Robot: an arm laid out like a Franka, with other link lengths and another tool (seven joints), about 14 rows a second.
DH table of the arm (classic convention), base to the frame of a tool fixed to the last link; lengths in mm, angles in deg. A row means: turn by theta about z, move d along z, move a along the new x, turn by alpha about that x. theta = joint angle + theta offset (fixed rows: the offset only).
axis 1: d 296.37, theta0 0, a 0, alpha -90
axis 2: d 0, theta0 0, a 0, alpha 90
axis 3: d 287.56, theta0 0, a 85.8, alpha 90
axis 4: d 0, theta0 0, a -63.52, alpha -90
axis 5: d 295.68, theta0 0, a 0, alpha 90
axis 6: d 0, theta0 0, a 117.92, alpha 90
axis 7: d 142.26, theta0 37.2, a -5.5, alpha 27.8
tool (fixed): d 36.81, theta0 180, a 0, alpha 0
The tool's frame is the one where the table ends.
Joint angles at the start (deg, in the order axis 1, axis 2, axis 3, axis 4, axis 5, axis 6, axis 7):
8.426, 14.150, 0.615, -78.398, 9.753, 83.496, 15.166
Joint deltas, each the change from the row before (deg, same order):
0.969, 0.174, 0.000, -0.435, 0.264, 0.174, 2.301
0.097, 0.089, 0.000, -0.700, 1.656, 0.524, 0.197
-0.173, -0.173, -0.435, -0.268, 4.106, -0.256, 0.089
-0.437, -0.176, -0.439, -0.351, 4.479, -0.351, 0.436
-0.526, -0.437, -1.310, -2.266, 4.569, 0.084, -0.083
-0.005, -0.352, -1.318, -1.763, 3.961, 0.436, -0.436
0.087, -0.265, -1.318, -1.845, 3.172, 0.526, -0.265
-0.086, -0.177, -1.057, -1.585, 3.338, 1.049, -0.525
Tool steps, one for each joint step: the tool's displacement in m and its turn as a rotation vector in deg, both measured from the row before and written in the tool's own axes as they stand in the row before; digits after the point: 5 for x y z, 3 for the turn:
0.00668, 0.00232, 0.00795, 0.406, -0.270, 1.479
0.00376, 0.00135, 0.00559, -0.730, 1.292, 0.767
0.00725, 0.00385, 0.00014, -2.177, 2.930, 1.854
0.00615, 0.00343, -0.00070, -2.368, 3.009, 2.523
-0.00266, -0.00580, 0.00150, -1.902, 3.012, 3.617
-0.00103, -0.00177, 0.00077, -2.096, 2.566, 2.436
-0.00371, -0.00303, 0.00095, -1.689, 1.844, 2.424
-0.00392, 0.00054, -0.00025, -2.418, 1.784, 1.981

